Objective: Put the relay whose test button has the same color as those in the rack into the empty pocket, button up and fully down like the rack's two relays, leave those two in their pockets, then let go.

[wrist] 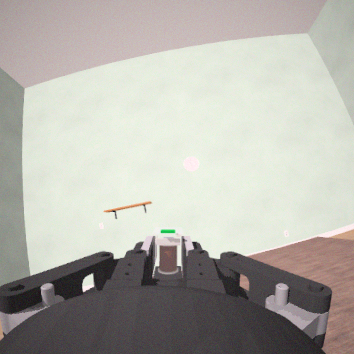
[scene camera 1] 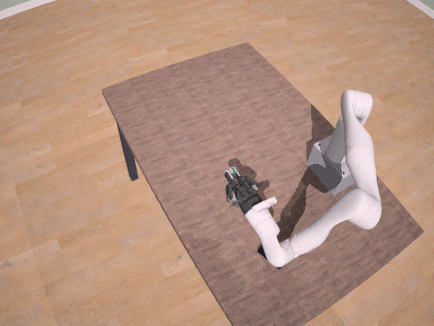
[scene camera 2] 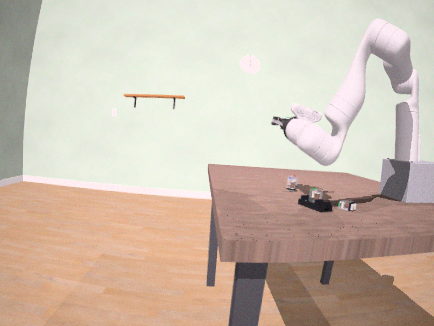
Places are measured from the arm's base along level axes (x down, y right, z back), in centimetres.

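Pixels of known places: gripper, fingertip midpoint: (wrist: 167, 247) (scene camera 1: 229, 169); arm's base, link origin: (scene camera 1: 336, 153) (scene camera 2: 405, 160).
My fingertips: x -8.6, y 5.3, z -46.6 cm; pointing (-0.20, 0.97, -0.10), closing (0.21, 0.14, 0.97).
Ahead of a thing's pixels: the offset from my fingertips to its top centre. "spot": to the spot under its first point. Level surfaces: height alone.
My gripper (scene camera 1: 232, 174) (scene camera 2: 277, 121) (wrist: 167, 247) is shut on a clear-cased relay @[dx -1.8, dy -1.2, dz +0.1 cm] (wrist: 168, 260) with a green button. It holds the relay high above the table, the gripper pointing roughly level, and the button shows at the relay's upper far end in the wrist view. The black rack @[dx +19.7, dy -27.4, dz +5.1 cm] (scene camera 2: 324, 205) stands on the table in scene camera 2, well below and apart from the gripper. Clear relays with green on top @[spot: dx +18.4, dy -28.7, dz +4.6 cm] (scene camera 2: 315, 194) stand in it; they overlap, and the empty pocket cannot be made out. In scene camera 1 the arm hides most of the rack (scene camera 1: 261, 251).
In scene camera 2, a relay @[dx +19.9, dy -28.9, dz +13.9 cm] (scene camera 2: 346, 205) with a green part lies on its side beside the rack. Another relay @[dx +17.6, dy -2.1, dz +3.7 cm] (scene camera 2: 291, 183), with a bluish top, stands farther back on the table @[dx +22.0 cm] (scene camera 2: 270, 225). The arm's grey base (scene camera 1: 325, 167) (scene camera 2: 419, 181) stands near the table's edge.
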